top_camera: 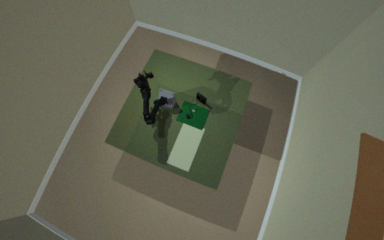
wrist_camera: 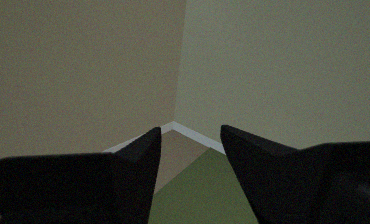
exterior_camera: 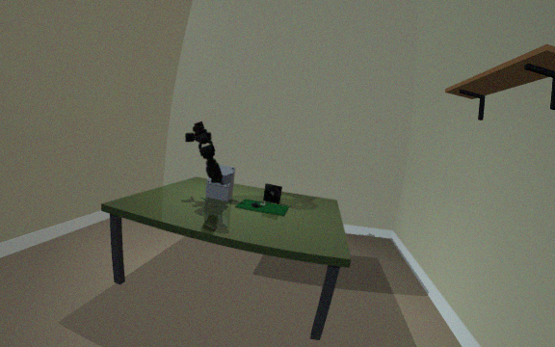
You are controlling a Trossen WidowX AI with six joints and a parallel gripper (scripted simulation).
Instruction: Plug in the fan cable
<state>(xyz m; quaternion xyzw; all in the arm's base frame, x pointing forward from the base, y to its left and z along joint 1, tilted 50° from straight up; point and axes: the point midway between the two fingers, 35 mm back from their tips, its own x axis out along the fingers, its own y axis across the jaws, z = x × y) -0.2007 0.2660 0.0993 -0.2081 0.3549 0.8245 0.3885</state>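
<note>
Right now my gripper tip is 52 cm short of the dark plug, 37 cm above it and 18 cm to the left of it. Round my gripper tip: four-pin header: 57 cm ahead, 39 cm below, 10 cm to the right; then green board: 57 cm ahead, 40 cm below, 15 cm to the right; then black fan: 60 cm ahead, 33 cm below, 3 cm to the left.
</note>
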